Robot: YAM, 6 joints.
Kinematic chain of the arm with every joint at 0, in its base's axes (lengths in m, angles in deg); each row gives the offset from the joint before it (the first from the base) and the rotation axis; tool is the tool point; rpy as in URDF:
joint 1: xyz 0 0 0.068 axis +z
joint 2: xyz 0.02 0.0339 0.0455 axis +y
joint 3: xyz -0.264 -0.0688 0 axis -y
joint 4: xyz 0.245 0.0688 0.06 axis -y
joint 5: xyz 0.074 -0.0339 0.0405 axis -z
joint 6: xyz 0.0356 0 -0.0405 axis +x
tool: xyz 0 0 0 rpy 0 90 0
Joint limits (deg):
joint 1: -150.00..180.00
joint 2: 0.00..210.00
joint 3: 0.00..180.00
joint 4: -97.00..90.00
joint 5: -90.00..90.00
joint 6: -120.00..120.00
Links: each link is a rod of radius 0.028 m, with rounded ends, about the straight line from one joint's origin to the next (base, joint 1, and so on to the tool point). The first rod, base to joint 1, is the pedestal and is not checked.
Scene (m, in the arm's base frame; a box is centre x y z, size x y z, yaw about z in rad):
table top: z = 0
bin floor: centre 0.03 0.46 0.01 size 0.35 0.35 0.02 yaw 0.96
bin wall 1: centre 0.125 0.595 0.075 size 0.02 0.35 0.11 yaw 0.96
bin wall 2: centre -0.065 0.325 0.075 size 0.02 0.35 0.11 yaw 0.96
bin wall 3: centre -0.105 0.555 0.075 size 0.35 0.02 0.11 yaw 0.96
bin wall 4: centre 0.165 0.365 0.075 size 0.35 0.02 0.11 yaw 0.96
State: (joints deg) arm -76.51 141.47 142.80 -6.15 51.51 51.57
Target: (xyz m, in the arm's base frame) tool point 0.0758 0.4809 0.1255
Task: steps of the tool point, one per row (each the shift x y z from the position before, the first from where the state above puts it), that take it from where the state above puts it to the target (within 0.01 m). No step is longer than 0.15 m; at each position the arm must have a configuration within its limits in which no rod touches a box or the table.
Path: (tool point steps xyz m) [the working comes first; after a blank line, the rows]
Joints at the target: 84.07 134.42 99.99 -28.18 46.27 51.57
Straight joint move there: touches bin wall 4.

1: 0.1113 0.0600 0.0417
2: 0.0878 0.0832 0.0393
3: 0.0596 0.0983 0.0365
4: 0.0293 0.1042 0.0334
5: -0.0001 0.1011 0.0301
6: -0.0262 0.0896 0.0265
7: 0.0429 0.1019 -0.0599
8: 0.0030 0.1147 -0.0669
9: -0.0392 0.1113 -0.0715
10: -0.0766 0.0921 -0.0740
11: -0.1040 0.0602 -0.0738
12: -0.1169 0.0211 -0.0714

